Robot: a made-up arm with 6 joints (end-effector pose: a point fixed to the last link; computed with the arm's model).
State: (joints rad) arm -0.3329 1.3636 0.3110 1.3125 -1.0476 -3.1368
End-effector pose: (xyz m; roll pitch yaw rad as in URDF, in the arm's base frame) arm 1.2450 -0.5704 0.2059 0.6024 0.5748 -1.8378
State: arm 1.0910 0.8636 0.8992 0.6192 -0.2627 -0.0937
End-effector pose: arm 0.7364 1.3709 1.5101 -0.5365 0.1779 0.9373
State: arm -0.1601 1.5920 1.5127 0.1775 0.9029 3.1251
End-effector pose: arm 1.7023 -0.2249 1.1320 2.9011 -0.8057 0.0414
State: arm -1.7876 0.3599 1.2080 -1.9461 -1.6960 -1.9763
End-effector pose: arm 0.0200 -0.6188 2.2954 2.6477 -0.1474 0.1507
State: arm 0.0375 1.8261 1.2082 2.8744 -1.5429 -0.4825
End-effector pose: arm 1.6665 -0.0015 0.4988 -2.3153 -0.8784 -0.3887
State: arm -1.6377 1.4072 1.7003 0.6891 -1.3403 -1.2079
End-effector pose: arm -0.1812 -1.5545 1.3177 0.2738 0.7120 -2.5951
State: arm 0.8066 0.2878 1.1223 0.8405 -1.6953 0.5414
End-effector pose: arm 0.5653 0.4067 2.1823 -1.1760 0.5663 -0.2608
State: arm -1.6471 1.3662 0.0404 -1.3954 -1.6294 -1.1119
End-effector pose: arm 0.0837 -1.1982 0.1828 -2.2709 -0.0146 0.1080
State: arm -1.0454 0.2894 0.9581 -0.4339 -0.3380 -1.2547
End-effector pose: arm 0.5033 -0.7823 2.2396 1.6144 -0.3563 -0.8961
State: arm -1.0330 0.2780 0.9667 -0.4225 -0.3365 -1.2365
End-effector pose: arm 0.5000 -0.7566 2.2544 1.5838 -0.3762 -0.8869
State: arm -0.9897 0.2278 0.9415 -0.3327 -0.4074 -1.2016
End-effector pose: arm 0.5038 -0.6959 2.2637 1.4650 -0.3236 -0.8528
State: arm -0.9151 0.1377 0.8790 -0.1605 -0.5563 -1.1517
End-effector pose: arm 0.5015 -0.6054 2.2612 1.2720 -0.1901 -0.8291
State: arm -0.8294 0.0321 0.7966 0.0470 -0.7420 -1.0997
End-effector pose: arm 0.4781 -0.5143 2.2452 1.0658 -0.0230 -0.8612
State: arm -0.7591 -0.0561 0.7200 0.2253 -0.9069 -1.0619
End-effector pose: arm 0.4432 -0.4505 2.2232 0.9007 0.1165 -0.9372
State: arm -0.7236 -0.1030 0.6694 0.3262 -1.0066 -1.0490
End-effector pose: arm 0.4224 -0.4251 2.2036 0.8125 0.2015 -1.0036
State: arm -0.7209 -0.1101 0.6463 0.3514 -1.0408 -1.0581
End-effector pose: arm 0.4245 -0.4306 2.1886 0.7971 0.2447 -1.0320
